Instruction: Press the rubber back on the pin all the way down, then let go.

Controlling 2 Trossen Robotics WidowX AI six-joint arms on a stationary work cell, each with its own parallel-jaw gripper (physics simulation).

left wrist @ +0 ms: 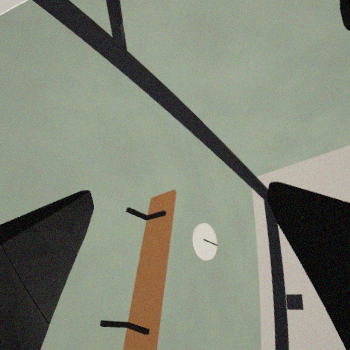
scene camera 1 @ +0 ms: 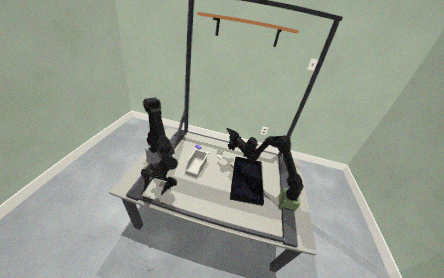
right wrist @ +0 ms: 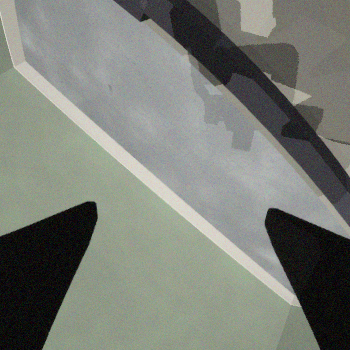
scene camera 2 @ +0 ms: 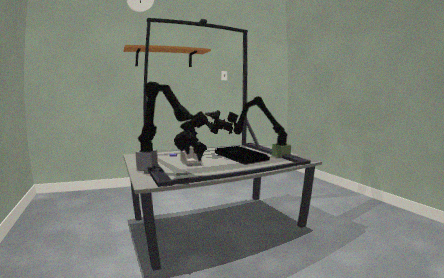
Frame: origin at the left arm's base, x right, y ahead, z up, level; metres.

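Where they show: left gripper, fingertip midpoint: point(left wrist: 180, 194) point(scene camera 1: 227, 129); right gripper, fingertip midpoint: point(scene camera 1: 153, 192) point(right wrist: 183, 213) point(scene camera 2: 194, 157); left arm's base, origin of the base link: point(scene camera 1: 291, 195) point(scene camera 2: 281, 144); right arm's base, origin of the base link: point(scene camera 1: 155, 149) point(scene camera 2: 146, 150).
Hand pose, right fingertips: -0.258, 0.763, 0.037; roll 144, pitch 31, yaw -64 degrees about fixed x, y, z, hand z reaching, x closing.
Things, the pixels of their centre, and the offset from my right fingertips, as dx, dy, dz.
- pale open tray, body centre: point(scene camera 2: 190, 156) point(scene camera 1: 196, 162) +0.374, -0.114, -0.087
- small blue-purple thing, body centre: point(scene camera 2: 173, 154) point(scene camera 1: 198, 146) +0.579, -0.056, -0.117
- large black panel, body centre: point(scene camera 2: 240, 154) point(scene camera 1: 247, 177) +0.376, -0.488, -0.104
The pin and its rubber back are too small to make out; the right arm may hide them. My right gripper point(scene camera 1: 155, 191) point(scene camera 2: 194, 152) point(right wrist: 183, 213) is open and empty, above the table's front left part in scene camera 1. In the right wrist view its spread fingers show wall and floor between them. My left gripper point(scene camera 1: 230, 139) point(scene camera 2: 212, 122) point(left wrist: 180, 194) is open and empty, raised above the back of the table. In the left wrist view wall shows between its fingers.
A pale open tray point(scene camera 1: 193, 173) point(scene camera 2: 192, 163) stands near the table's middle. A small blue-purple thing point(scene camera 1: 198, 147) point(scene camera 2: 173, 155) lies behind it. A large black panel point(scene camera 1: 248, 180) point(scene camera 2: 242, 154) lies to the right. A dark frame point(scene camera 1: 188, 65) point(scene camera 2: 245, 75) rises over the table.
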